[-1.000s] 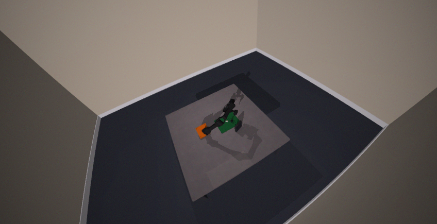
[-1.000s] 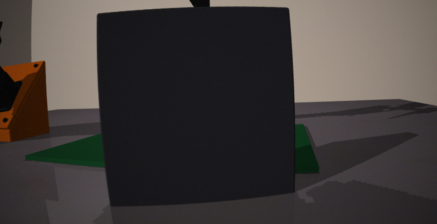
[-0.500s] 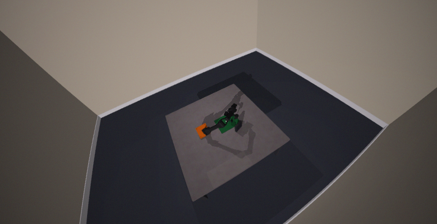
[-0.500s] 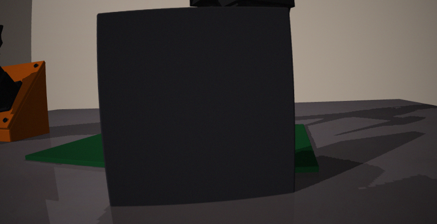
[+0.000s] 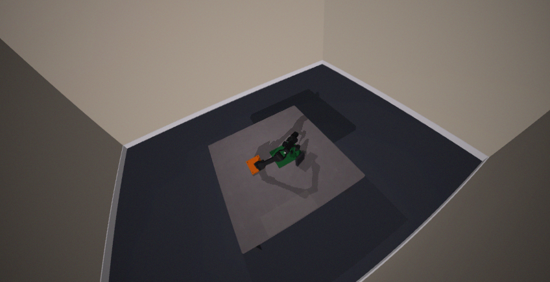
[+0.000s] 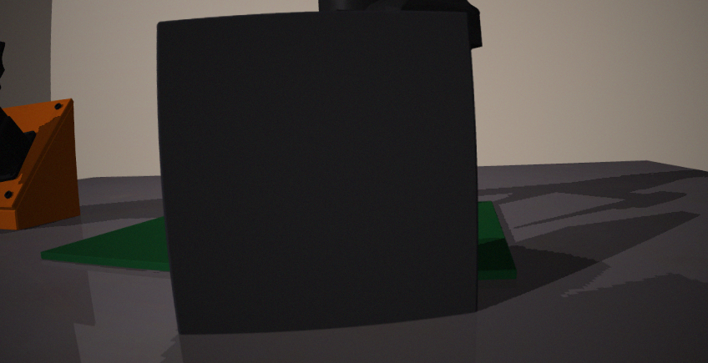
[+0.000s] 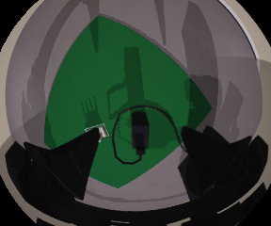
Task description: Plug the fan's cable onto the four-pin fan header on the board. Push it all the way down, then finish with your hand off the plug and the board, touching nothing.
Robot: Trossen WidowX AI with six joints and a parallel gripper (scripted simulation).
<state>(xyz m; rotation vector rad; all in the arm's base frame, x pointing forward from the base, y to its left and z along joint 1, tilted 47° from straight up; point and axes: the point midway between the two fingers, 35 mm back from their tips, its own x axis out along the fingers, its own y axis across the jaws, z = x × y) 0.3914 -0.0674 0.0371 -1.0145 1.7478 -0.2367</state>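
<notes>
My gripper tip is 2 cm above the dark fan plug and 1 cm past it. From my gripper tip the other things lie so: green board 6 cm below, 6 cm behind, 3 cm to the left; black fan 14 cm to the right, 1 cm behind, 1 cm above; four-pin fan header 6 cm behind, 5 cm below, 4 cm to the left.
</notes>
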